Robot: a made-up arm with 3 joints. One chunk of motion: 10 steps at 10 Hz.
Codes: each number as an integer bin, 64 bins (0 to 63) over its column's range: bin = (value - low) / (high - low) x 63, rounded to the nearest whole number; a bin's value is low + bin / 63 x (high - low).
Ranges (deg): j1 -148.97..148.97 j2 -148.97..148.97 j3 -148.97..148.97
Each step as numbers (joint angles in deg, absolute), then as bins.
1 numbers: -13.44 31.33 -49.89
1 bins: 29 38 21
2 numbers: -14.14 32.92 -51.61
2 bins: 29 38 21
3 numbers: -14.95 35.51 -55.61
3 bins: 28 39 20
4 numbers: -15.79 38.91 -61.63
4 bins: 28 40 18
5 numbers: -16.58 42.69 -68.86
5 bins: 28 41 17
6 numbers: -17.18 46.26 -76.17
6 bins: 28 41 15
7 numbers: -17.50 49.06 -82.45
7 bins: 28 42 14
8 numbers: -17.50 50.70 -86.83
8 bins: 28 42 13
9 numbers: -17.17 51.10 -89.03
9 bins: 28 42 13
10 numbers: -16.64 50.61 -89.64
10 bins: 28 42 13
